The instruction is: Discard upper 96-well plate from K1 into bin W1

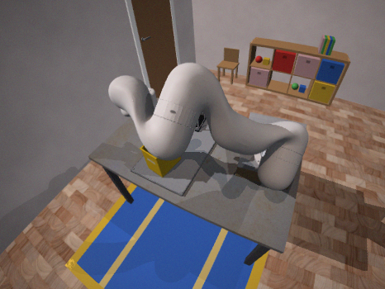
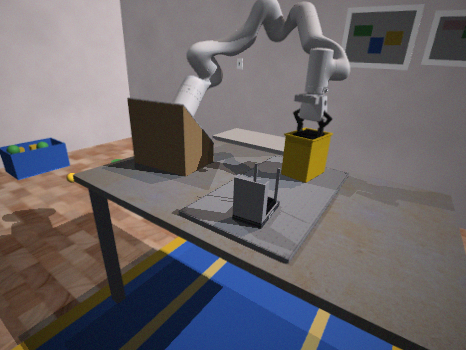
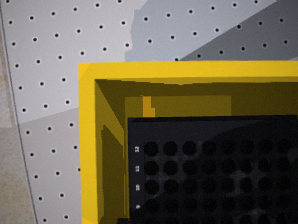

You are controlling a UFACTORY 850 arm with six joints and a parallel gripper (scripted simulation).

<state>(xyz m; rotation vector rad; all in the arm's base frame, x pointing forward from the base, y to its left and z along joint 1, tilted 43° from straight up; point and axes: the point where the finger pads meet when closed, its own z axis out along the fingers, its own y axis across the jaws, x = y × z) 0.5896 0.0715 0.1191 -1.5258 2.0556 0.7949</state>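
The black 96-well plate is 1 cm below my hand. From my hand the other things lie so: yellow plastics bin (10 cm below).
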